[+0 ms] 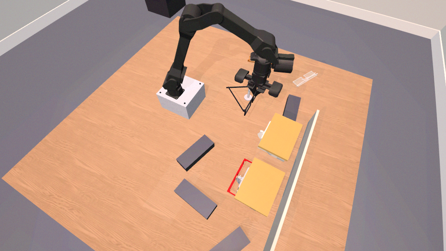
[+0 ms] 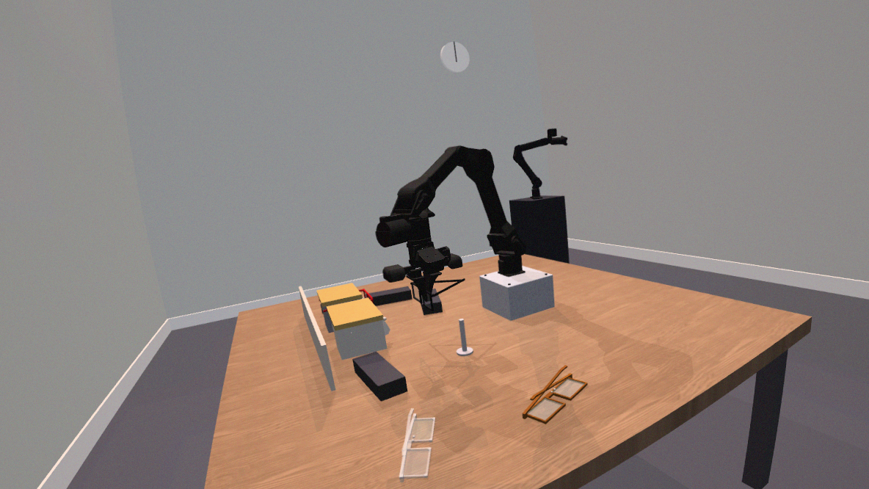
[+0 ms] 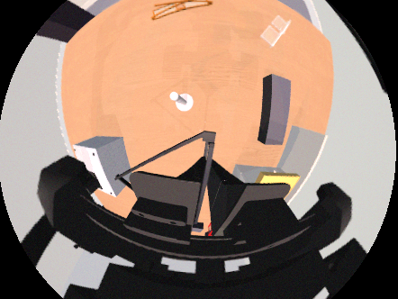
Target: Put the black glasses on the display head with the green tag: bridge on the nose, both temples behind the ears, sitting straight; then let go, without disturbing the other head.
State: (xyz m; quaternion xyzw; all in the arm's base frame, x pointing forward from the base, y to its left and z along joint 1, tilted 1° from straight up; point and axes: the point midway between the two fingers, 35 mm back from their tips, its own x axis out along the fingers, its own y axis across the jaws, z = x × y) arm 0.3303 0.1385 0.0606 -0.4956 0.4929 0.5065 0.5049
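Now: gripper tip 100 mm above the white peg, 70 mm to the right of it and 50 mm past it. The rest, counted from my gripper tip: thin white panel: 270 mm ahead, 220 mm to the right, 70 mm below.
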